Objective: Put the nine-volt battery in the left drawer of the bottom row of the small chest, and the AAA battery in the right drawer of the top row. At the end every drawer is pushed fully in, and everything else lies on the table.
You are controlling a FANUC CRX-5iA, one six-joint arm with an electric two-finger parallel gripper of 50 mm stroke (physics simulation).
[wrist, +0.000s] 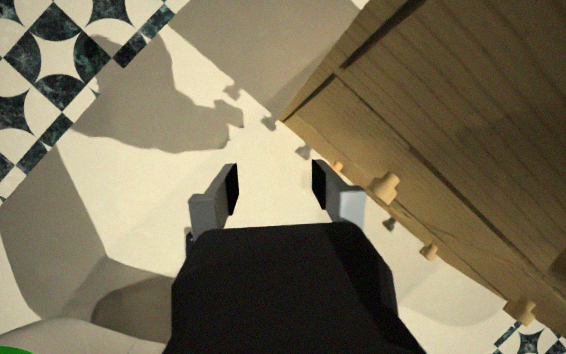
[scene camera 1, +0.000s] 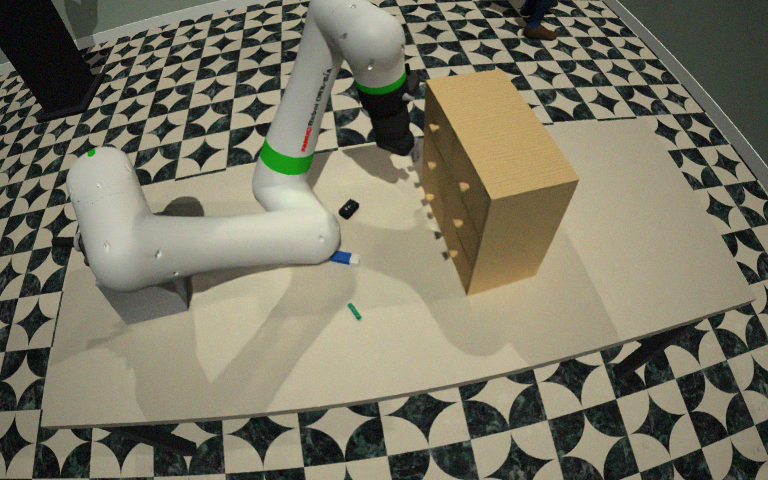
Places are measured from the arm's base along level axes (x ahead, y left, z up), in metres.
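Where they show: gripper, fingertip midpoint: (wrist: 275, 176) (scene camera 1: 405, 154).
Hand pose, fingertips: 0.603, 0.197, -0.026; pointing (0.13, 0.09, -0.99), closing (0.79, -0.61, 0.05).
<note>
After its pixels a point has its place, as x, y, z.
The nine-volt battery (scene camera 1: 348, 208) {0.461, 0.164, -0.161} is a black block on the table in front of the chest. A dark edge behind the left finger in the wrist view may be part of it. A small green cylinder (scene camera 1: 353, 311) {0.460, -0.104, -0.168}, which looks like the AAA battery, lies nearer the table's front edge. The wooden chest (scene camera 1: 504, 130) (wrist: 450, 100) stands with its knobbed drawer fronts facing the robot. No drawer visibly sticks out, but the fronts are seen at a steep slant. My gripper (wrist: 275, 176) {0.603, 0.197, -0.026} is open and empty beside the chest's front, with knobs just right of its right finger in the wrist view.
A blue stick with a white end (scene camera 1: 344, 258) {0.446, 0.027, -0.165} lies between the two batteries, beside the arm's elbow. Wooden knobs (wrist: 385, 187) (scene camera 1: 463, 186) project from the chest front close to my gripper. The far edge of the table (scene camera 1: 203, 174) {0.046, 0.348, -0.177} runs behind the arm.
</note>
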